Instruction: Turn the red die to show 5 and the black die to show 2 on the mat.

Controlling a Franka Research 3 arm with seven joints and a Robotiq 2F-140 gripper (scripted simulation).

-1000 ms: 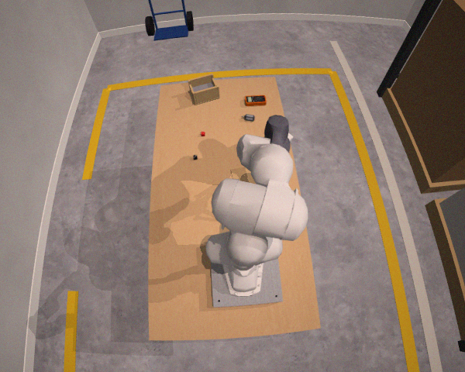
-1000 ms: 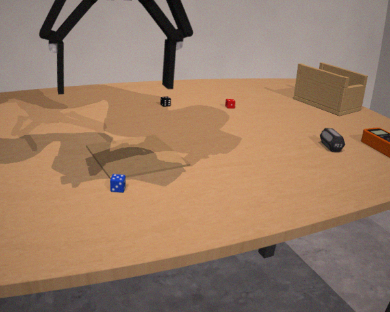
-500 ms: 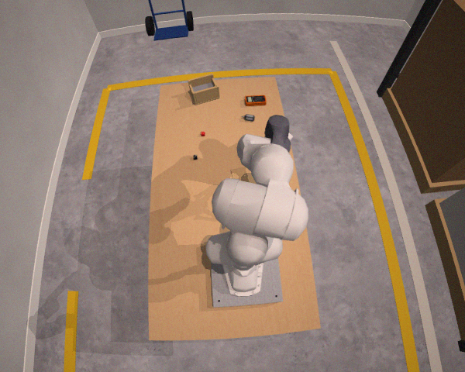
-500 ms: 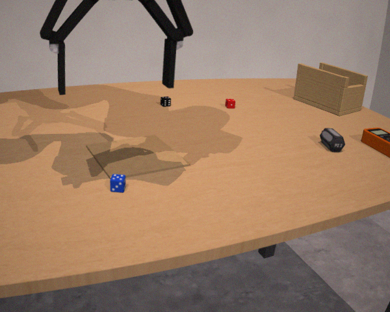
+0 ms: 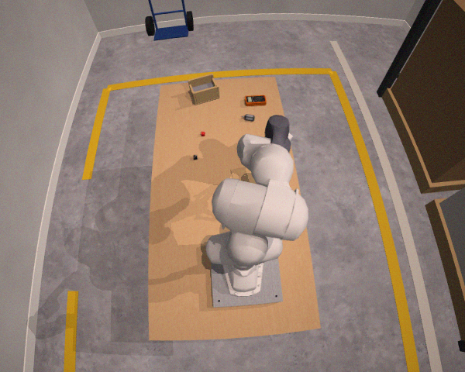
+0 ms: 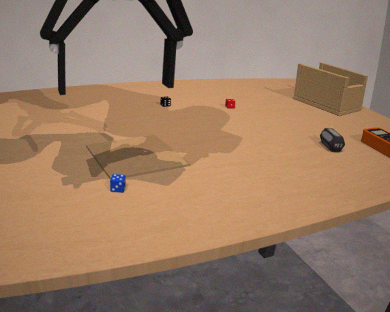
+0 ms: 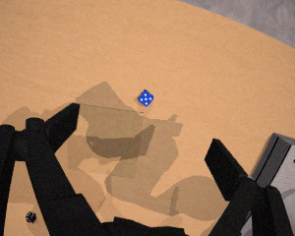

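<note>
Now: the blue die 10 mm to the right of my hand and 150 mm below it. Also, from my hand: dark grey device: 460 mm ahead, 60 mm to the left, 140 mm below; then thin tan mat: 60 mm ahead, 100 mm to the left, 160 mm below; then black die: 210 mm ahead, 370 mm to the left, 150 mm below.
</note>
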